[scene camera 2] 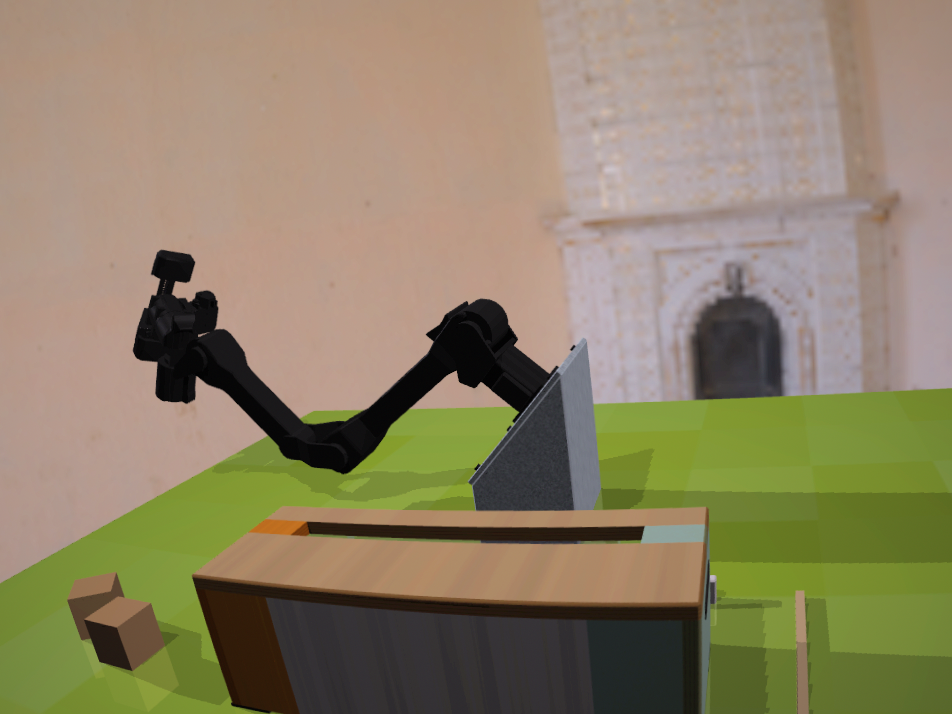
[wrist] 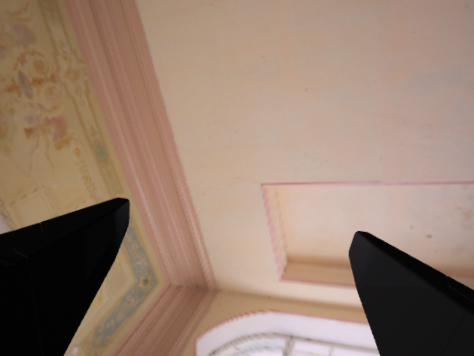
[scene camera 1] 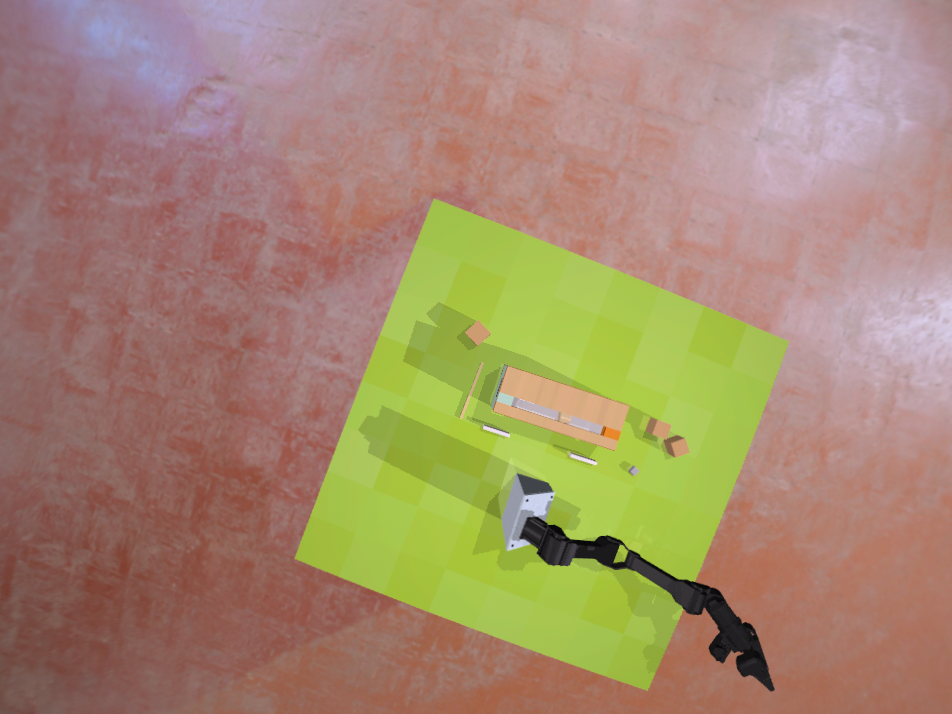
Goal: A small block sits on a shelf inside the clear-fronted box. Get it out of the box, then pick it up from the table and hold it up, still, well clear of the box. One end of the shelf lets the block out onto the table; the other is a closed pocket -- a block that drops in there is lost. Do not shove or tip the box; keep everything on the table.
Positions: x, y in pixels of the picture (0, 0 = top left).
Scene:
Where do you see a long wooden box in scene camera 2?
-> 314, 602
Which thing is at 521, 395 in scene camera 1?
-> A long wooden box.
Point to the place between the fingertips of the gripper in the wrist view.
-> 243, 227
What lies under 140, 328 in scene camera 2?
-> The gripper.

